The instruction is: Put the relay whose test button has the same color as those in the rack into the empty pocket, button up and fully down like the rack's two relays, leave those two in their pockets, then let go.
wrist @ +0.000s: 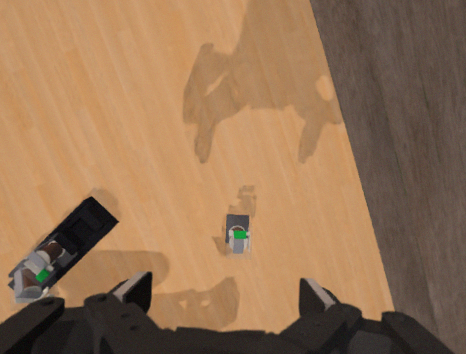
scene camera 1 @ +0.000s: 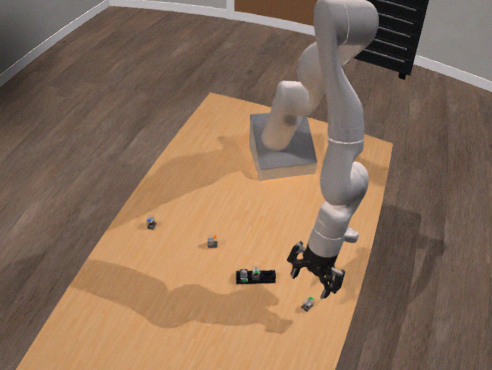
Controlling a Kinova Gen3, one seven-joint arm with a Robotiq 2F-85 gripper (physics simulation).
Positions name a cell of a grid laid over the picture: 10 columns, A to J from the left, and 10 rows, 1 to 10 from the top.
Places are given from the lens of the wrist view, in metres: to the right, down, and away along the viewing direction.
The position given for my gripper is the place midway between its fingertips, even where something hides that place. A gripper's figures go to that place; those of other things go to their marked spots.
my gripper (wrist: E9): 0.00, 0.07, 0.15
green-buttoned relay (wrist: F7): 0.01, 0.04, 0.21
black rack (wrist: B7): -0.12, 0.04, 0.22
The marked spots on the black rack and the green-buttoned relay are 0.13 m apart.
